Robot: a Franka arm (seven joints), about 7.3 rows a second.
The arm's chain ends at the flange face. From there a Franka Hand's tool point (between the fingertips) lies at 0.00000 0.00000 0.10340 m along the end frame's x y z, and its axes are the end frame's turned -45 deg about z.
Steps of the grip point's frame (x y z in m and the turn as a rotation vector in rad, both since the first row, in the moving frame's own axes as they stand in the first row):
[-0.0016 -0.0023 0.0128 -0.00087 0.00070 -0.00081]
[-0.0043 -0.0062 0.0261 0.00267 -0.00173 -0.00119]
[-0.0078 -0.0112 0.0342 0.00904 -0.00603 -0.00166]
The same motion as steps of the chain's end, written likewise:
[-0.0029 -0.0005 0.0128 -0.00012 0.00111 -0.00081]
[-0.0071 -0.0013 0.0261 0.00066 -0.00311 -0.00119]
[-0.0123 -0.0022 0.0342 0.00213 -0.01066 -0.00166]

